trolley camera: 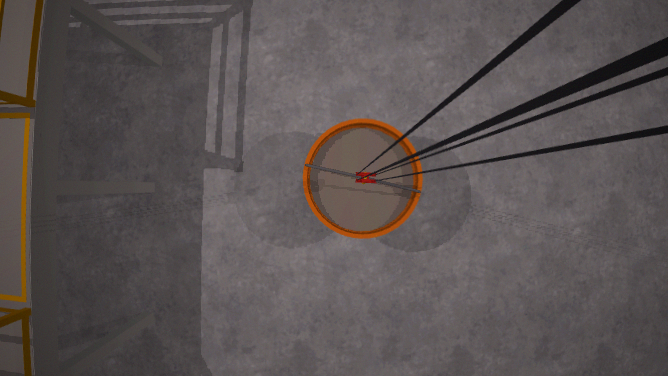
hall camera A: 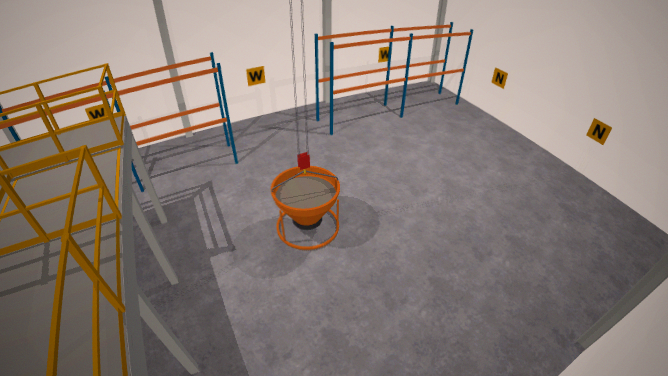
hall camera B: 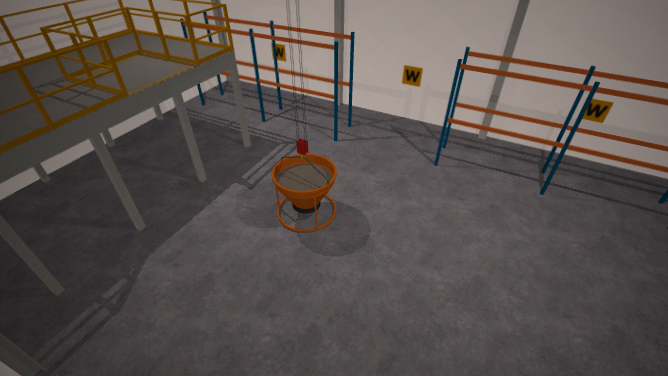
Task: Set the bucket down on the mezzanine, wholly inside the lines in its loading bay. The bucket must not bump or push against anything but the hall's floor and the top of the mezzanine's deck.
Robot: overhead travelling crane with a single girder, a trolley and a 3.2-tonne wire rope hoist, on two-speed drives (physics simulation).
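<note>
The orange bucket (hall camera A: pixel 306 212) (hall camera B: pixel 305 198) (trolley camera: pixel 350 210), filled with grey material, is upright on the right of the mezzanine (hall camera A: pixel 131 210) (hall camera B: pixel 165 85) (trolley camera: pixel 48 235). Its base ring is at or close above the floor; the exact gap cannot be told. My hook (hall camera A: pixel 304 171) (hall camera B: pixel 303 157) (trolley camera: pixel 365 178), under the red block, holds the bucket's bail, whose legs look straight. The loading bay (hall camera B: pixel 150 71) (trolley camera: pixel 12 210) lies on the deck, between railings; its yellow line shows along the deck edge. In the hall camera A view railings partly cover it.
Yellow railings (hall camera A: pixel 75 192) (hall camera B: pixel 117 72) (trolley camera: pixel 35 65) stand along the deck edge on both sides of the bay. Grey columns (hall camera A: pixel 159 260) (hall camera B: pixel 190 137) carry the mezzanine. Blue and orange racks (hall camera A: pixel 331 90) (hall camera B: pixel 336 92) stand along the W wall, another rack (hall camera A: pixel 227 115) (hall camera B: pixel 570 137) beside them.
</note>
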